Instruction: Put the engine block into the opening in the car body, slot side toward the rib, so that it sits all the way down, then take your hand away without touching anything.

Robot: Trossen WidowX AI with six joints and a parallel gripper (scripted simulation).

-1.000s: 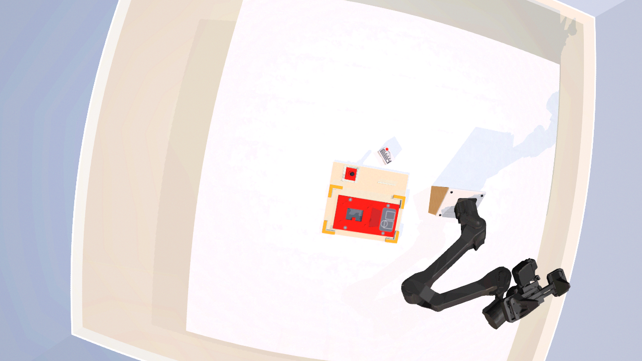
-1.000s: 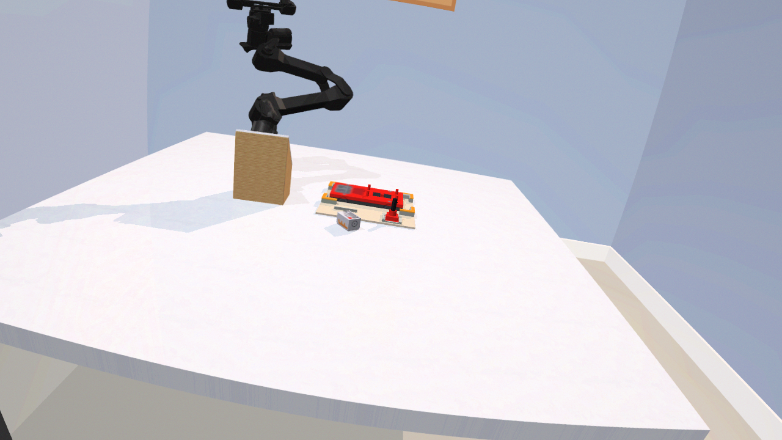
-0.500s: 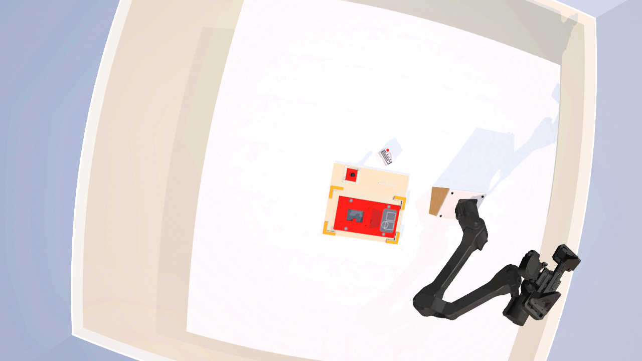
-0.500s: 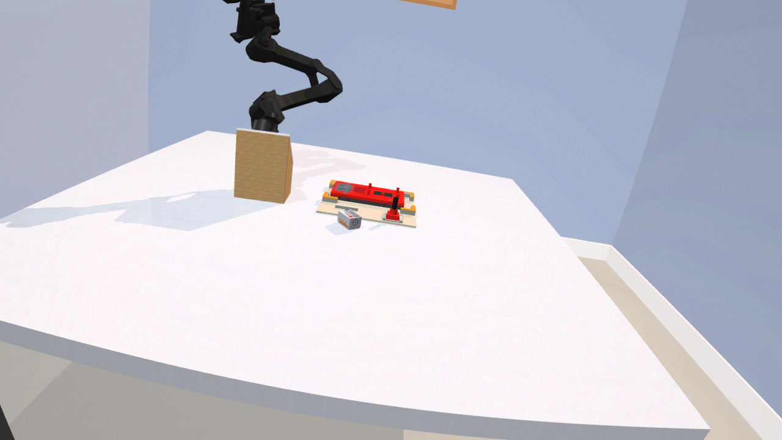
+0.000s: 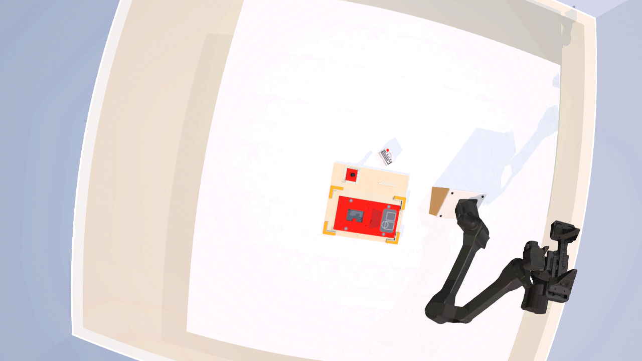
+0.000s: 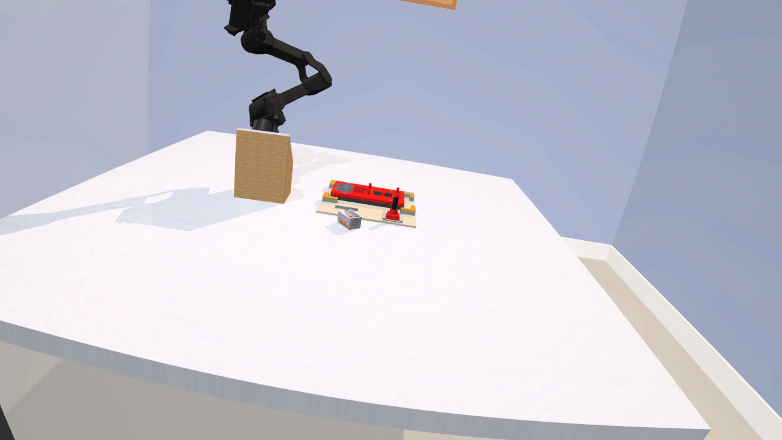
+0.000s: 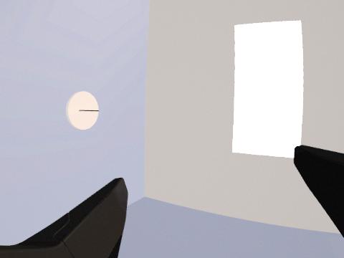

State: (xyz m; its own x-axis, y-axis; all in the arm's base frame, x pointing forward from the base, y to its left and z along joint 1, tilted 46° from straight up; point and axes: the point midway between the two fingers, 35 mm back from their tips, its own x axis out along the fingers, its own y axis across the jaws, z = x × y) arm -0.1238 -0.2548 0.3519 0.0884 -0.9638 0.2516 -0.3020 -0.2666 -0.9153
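Right now my gripper tip is 32 cm short of the grey engine block, 20 cm to the left of it and 59 cm above it. Also, from my gripper tip: tan board (38 cm ahead, 4 cm to the right, 59 cm below).
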